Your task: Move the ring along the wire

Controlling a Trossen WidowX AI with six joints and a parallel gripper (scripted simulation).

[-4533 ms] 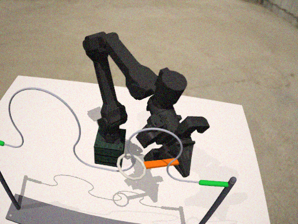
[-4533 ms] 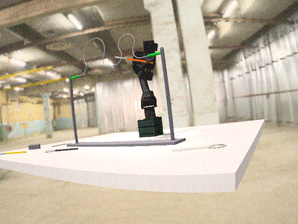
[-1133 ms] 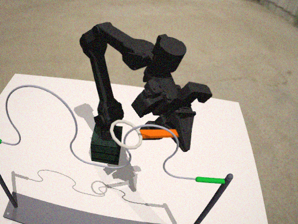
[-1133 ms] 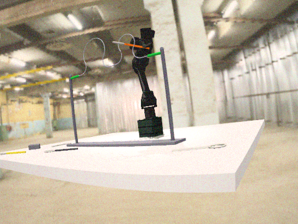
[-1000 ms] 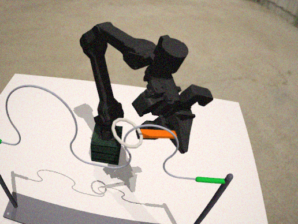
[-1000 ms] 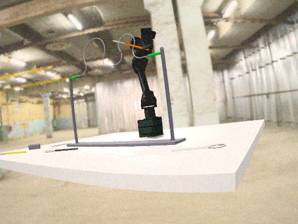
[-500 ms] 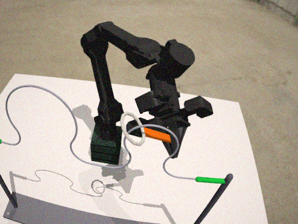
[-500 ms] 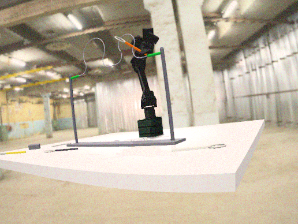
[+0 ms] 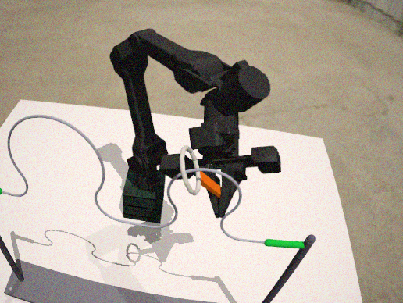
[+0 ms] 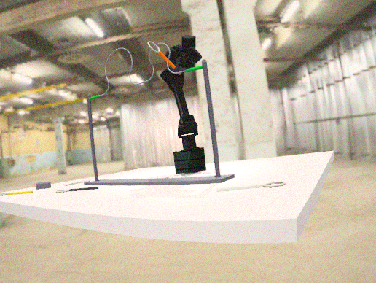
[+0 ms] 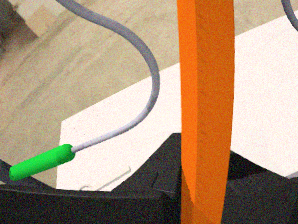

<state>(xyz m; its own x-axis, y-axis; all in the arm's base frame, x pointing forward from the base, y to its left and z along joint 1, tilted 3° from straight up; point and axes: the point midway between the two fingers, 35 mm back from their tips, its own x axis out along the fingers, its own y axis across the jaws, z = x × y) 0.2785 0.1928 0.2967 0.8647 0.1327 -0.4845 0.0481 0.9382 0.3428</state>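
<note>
Right now the orange-handled ring is 1 cm ahead of my gripper tip, 4 cm to the right of it and 8 cm above it. Also, from my gripper tip: grey block 24 cm ahead, 66 cm to the right, 38 cm below; then pale ring tool 18 cm ahead, 36 cm to the left, 39 cm below; then yellow-handled ring tool 45 cm ahead, 59 cm to the right, 39 cm below.
</note>
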